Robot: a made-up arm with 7 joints.
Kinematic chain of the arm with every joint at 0, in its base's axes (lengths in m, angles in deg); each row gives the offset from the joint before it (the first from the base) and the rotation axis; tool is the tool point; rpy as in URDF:
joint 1: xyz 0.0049 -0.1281 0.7 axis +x
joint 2: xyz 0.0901 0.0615 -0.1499 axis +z
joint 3: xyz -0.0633 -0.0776 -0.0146 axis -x
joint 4: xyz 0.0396 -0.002 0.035 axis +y
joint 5: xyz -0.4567 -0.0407 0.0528 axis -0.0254 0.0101 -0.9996
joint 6: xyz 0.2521 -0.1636 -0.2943 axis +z
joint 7: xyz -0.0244 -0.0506 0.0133 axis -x
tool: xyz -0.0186 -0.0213 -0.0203 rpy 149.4 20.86 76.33
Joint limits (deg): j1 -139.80..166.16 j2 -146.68..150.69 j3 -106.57..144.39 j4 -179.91..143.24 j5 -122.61..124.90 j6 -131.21..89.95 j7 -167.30..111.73
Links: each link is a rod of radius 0.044 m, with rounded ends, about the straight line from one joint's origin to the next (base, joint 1, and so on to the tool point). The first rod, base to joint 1, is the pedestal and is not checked.
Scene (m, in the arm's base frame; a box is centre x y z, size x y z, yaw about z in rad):
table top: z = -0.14
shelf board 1: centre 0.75 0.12 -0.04 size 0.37 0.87 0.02 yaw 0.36
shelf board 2: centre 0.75 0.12 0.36 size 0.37 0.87 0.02 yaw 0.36
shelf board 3: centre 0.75 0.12 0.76 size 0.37 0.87 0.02 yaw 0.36
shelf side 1: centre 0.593 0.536 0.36 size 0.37 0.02 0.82 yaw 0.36
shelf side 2: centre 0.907 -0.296 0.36 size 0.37 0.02 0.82 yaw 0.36
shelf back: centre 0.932 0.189 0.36 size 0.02 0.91 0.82 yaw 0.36
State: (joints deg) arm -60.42 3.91 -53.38 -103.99 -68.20 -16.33 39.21
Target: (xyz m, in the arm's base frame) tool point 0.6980 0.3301 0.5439
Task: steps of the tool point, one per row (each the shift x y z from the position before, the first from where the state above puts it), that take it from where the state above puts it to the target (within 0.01 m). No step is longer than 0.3 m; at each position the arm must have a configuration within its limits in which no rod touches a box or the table.
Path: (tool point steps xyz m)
1: 0.0170 -0.0306 0.0380
2: 0.0222 -0.0288 0.0297
3: 0.0321 -0.0229 0.0226
4: 0.0444 -0.0114 0.0197
5: 0.0554 0.0059 0.0243
6: 0.0602 0.0265 0.0391
7: 0.1255 0.1175 -0.1295
8: 0.0537 0.2321 -0.0705
9: -0.0472 0.2673 0.0392

